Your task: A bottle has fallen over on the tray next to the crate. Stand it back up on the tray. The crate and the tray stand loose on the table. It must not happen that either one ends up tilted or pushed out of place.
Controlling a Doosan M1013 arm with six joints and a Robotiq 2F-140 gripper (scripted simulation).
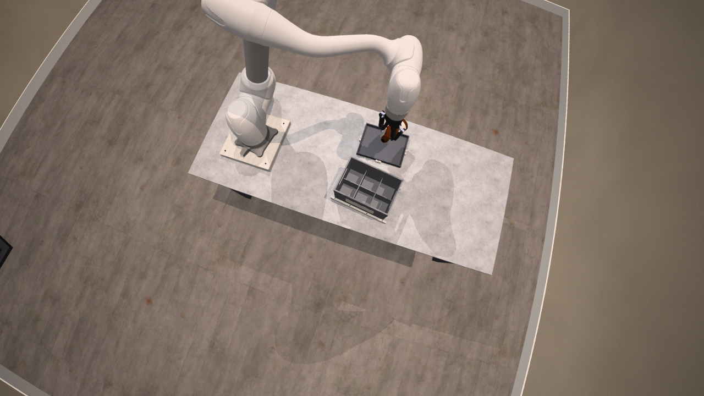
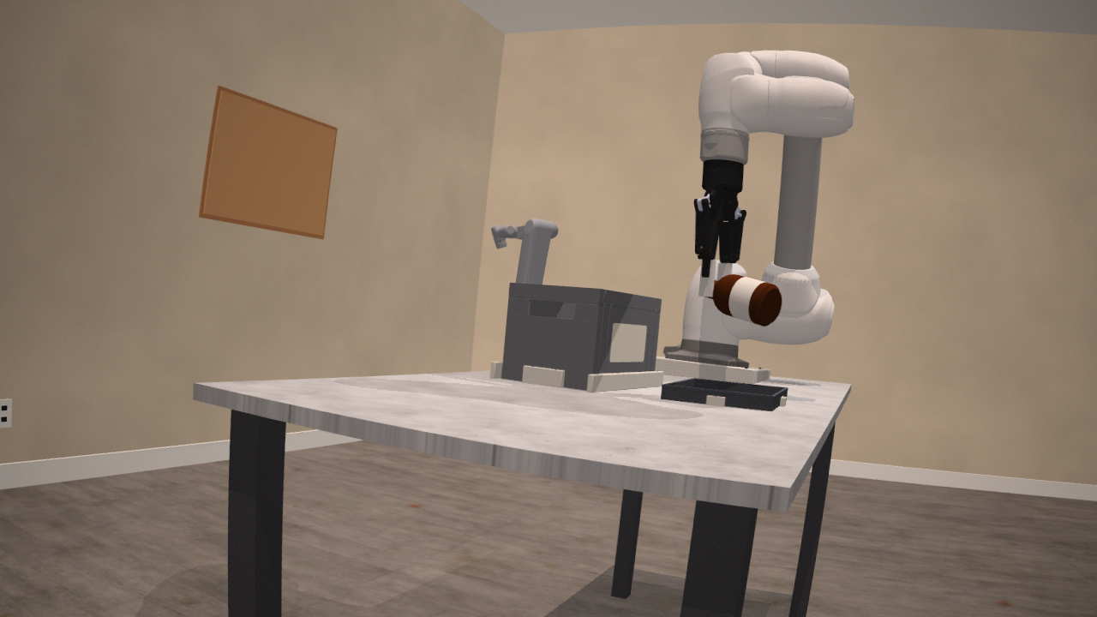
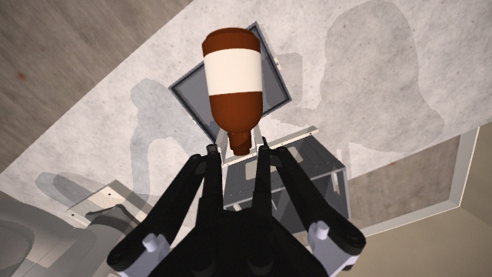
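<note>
Now: hand 50 mm to the right of the brown bottle, 30 mm above it and 10 mm short of it. Round my hand: grey crate 240 mm to the right, 130 mm below, 30 mm ahead; dark tray 200 mm below, 40 mm to the left, 10 mm behind.
</note>
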